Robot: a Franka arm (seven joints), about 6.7 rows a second.
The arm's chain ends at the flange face. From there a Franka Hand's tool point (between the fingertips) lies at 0.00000 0.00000 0.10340 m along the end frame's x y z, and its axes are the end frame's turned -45 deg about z.
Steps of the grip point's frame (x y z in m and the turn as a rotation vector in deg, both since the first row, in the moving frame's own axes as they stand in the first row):
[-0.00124 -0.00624 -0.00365 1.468 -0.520 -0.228]
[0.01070 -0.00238 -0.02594 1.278 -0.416 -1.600]
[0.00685 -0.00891 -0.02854 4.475 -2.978 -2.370]
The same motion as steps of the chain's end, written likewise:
[-0.00275 -0.00233 -0.00361 0.670 -1.406 -0.228]
[0.00806 -0.00818 -0.02591 0.610 -1.198 -1.600]
[0.00808 -0.00943 -0.02809 1.059 -5.270 -2.370]

